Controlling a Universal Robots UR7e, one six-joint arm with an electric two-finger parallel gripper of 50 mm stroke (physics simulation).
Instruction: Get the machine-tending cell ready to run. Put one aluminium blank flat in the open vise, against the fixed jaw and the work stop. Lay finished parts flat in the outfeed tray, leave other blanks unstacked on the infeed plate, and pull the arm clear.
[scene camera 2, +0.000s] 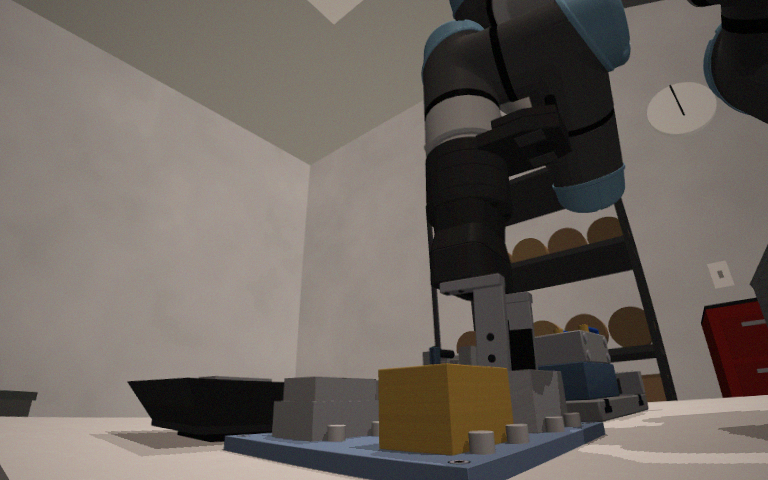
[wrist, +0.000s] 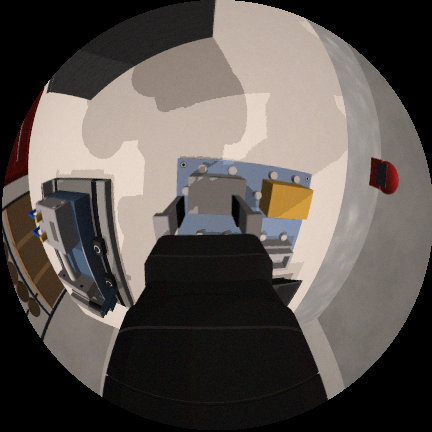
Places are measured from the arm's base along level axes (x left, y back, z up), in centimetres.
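Where they show: gripper, fingertip midpoint: (scene camera 2: 510, 373) (wrist: 207, 204).
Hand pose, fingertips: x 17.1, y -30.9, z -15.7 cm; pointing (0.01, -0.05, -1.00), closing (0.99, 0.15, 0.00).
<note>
After its pixels a point has its place.
My gripper (scene camera 2: 507, 356) @[x 17.1, y -30.9, z -15.7 cm] (wrist: 207, 204) @[x 17.1, y -30.9, z -15.7 cm] points down, open, with nothing between its fingers. It is low at a grey block (scene camera 2: 540, 399) @[x 19.7, y -27.7, z -17.5 cm] (wrist: 217, 194) @[x 18.0, y -29.7, z -15.7 cm] on the blue infeed plate (scene camera 2: 339, 451) @[x 31.8, y -31.6, z -19.3 cm] (wrist: 254, 173) @[x 22.6, y -27.1, z -19.3 cm]; the yellow block hides the tips in the scene view, so I cannot tell how far they reach down beside it. A yellow block (scene camera 2: 444, 407) @[x 29.7, y -27.2, z -17.5 cm] (wrist: 287, 200) @[x 26.2, y -29.0, z -15.7 cm] stands near the plate's corner. A grey part (scene camera 2: 325, 407) @[x 29.6, y -36.0, z -17.5 cm] (wrist: 277, 252) @[x 27.5, y -36.6, z -16.1 cm] with a recess is at the plate's other side. The vise (scene camera 2: 589, 380) @[x -2.3, y -31.9, z -16.2 cm] (wrist: 77, 205) @[x -1.5, y -32.8, z -14.9 cm] has a blue body. The black outfeed tray (scene camera 2: 215, 404) @[x 33.1, y -43.8, z -17.5 cm] (wrist: 287, 290) @[x 34.6, y -46.4, z -17.0 cm] shows a grey top above its rim.
Several short pegs stand on the plate around the blocks. A shelf rack (scene camera 2: 572, 270) with round items stands behind, beside a red cabinet (scene camera 2: 730, 350). A dark slab (wrist: 135, 50) @[x 3.3, y -9.3, z -16.3 cm] is at the upper left of the wrist view, and a red button (wrist: 391, 177) at the right.
</note>
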